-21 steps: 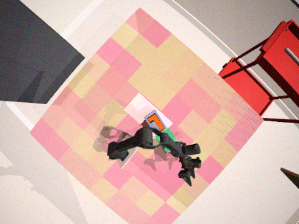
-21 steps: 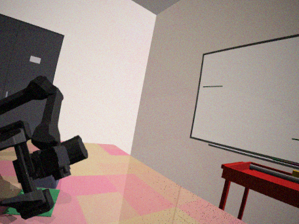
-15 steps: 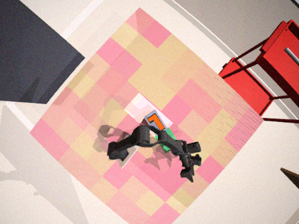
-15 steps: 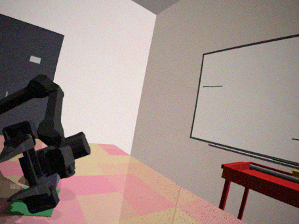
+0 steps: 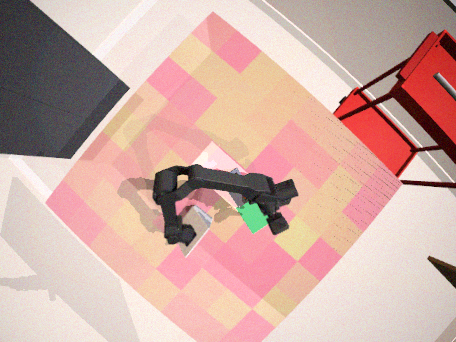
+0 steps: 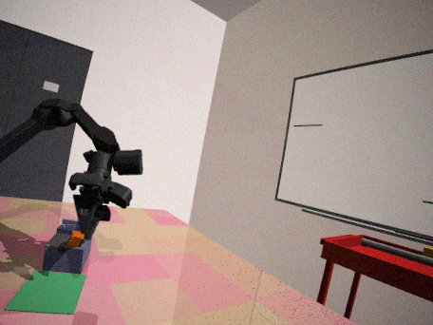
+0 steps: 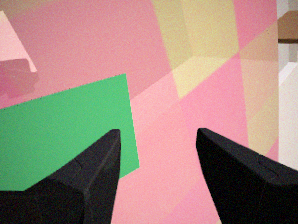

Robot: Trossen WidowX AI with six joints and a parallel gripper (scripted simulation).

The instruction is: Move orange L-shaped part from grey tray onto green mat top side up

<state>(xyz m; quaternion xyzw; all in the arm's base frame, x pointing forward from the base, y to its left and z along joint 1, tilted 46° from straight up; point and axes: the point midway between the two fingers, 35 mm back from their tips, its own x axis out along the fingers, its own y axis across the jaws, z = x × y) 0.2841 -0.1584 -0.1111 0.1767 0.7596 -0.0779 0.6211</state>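
Right now my gripper tip is 18 cm to the right of the orange L-shaped part and 8 cm above it. Also, from my gripper tip: green mat 14 cm below, 5 cm behind, 2 cm to the left.
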